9 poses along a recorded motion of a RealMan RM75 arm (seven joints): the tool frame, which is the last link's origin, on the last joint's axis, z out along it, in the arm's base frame.
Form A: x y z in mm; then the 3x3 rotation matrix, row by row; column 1 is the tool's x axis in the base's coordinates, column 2 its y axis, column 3 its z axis. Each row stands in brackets.
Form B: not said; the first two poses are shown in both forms.
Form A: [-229 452 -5], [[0.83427 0.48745 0.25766], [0.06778 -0.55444 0.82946], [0.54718 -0.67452 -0.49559]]
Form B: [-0.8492 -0.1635 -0.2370 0.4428 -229 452 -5]
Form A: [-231 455 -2], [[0.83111 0.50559 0.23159], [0.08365 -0.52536 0.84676], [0.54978 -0.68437 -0.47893]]
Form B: [-0.8419 -0.1750 -0.2320 0.4546 -231 455 -2]
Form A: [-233 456 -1], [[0.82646 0.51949 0.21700], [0.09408 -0.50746 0.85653], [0.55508 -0.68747 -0.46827]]
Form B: [-0.8370 -0.1833 -0.2306 0.4612 -233 456 -1]
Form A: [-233 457 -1], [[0.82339 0.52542 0.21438], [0.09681 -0.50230 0.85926], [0.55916 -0.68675 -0.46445]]
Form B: [-0.8352 -0.1863 -0.2315 0.4628 -233 457 -1]
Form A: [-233 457 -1], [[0.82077 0.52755 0.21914], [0.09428 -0.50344 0.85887], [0.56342 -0.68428 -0.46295]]
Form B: [-0.8347 -0.1862 -0.2344 0.4622 -233 457 -1]
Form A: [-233 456 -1], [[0.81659 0.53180 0.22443], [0.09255 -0.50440 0.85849], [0.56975 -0.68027 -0.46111]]
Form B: [-0.8340 -0.1872 -0.2381 0.4613 -233 456 -1]
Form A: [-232 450 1], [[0.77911 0.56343 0.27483], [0.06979 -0.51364 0.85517], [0.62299 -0.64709 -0.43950]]
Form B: [-0.8265 -0.1915 -0.2716 0.4544 -232 450 1]
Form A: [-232 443 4], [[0.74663 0.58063 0.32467], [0.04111 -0.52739 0.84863], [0.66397 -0.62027 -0.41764]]
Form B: [-0.8203 -0.1895 -0.3013 0.4477 -232 443 4]
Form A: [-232 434 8], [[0.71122 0.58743 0.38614], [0.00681 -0.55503 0.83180], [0.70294 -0.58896 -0.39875]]
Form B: [-0.8162 -0.1820 -0.3336 0.4352 -232 434 8]
